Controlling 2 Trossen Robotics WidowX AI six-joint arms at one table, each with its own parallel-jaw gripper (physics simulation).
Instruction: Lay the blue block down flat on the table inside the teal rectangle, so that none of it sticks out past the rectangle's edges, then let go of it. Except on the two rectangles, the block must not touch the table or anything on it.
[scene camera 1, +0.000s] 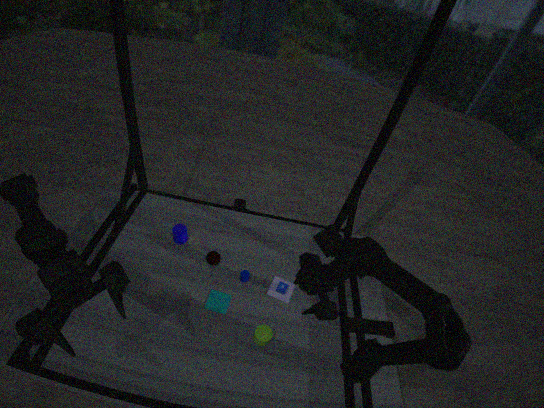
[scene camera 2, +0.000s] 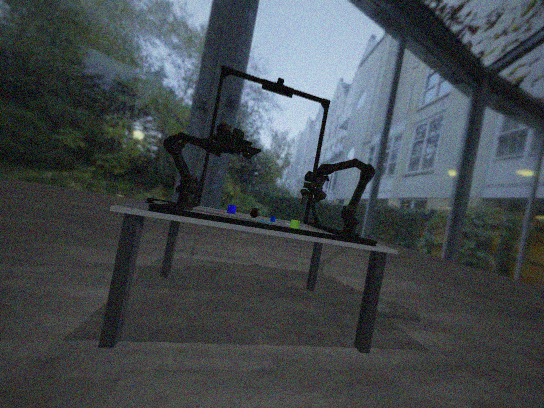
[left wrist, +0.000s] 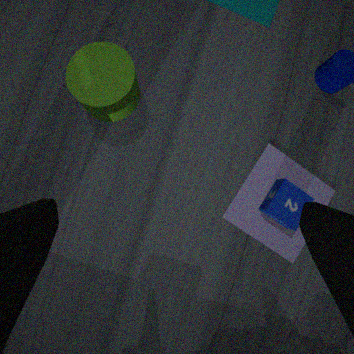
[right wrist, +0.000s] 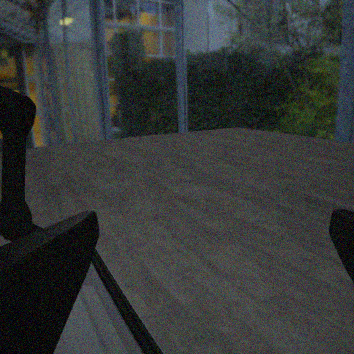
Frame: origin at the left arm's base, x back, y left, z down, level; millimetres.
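Seen in the pictures: left gripper, fingertip midpoint: (scene camera 1: 298, 298) (scene camera 2: 306, 205) (left wrist: 181, 212); right gripper, fingertip midpoint: (scene camera 1: 99, 336) (scene camera 2: 256, 147) (right wrist: 214, 222); left arm's base, origin of the base link: (scene camera 1: 355, 371) (scene camera 2: 348, 234); right arm's base, origin of the base link: (scene camera 2: 183, 205).
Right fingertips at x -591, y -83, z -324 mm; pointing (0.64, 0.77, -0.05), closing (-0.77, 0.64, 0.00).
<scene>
Offsets run from my right fingertips to a thing's middle. "*": to the spot under its first point.
The blue block {dx +433, dy -225, dz +334 mm} (scene camera 1: 282, 287) (left wrist: 289, 205), marked with a 2, lies on the pale pinkish rectangle {* dx +401, dy -224, dz +342 mm} (scene camera 1: 272, 290) (left wrist: 245, 205). The teal rectangle {* dx +215, dy -201, dz +342 mm} (scene camera 1: 218, 301) (left wrist: 255, 9) lies to the left of it in scene camera 1 and is cut off by the top edge in the left wrist view; no block lies on it. My left gripper (scene camera 1: 300, 298) (left wrist: 181, 212) is open and empty, above the table near the pale rectangle. In the left wrist view its right-hand finger covers a corner of the block. My right gripper (scene camera 1: 99, 336) (right wrist: 214, 222) is open and empty, at the left in scene camera 1.
A green cylinder {dx +335, dy -71, dz +321 mm} (scene camera 1: 263, 334) (scene camera 2: 295, 224) (left wrist: 101, 75) stands below the two rectangles in scene camera 1. A small blue cylinder {dx +310, dy -280, dz +328 mm} (scene camera 1: 244, 276) (scene camera 2: 273, 219) (left wrist: 336, 71) is between and above them. A dark round object {dx +207, dy -353, dz +318 mm} (scene camera 1: 213, 258) (scene camera 2: 254, 213) and a larger blue cylinder {dx +88, dy -463, dz +316 mm} (scene camera 1: 180, 234) (scene camera 2: 232, 209) are farther up-left.
</scene>
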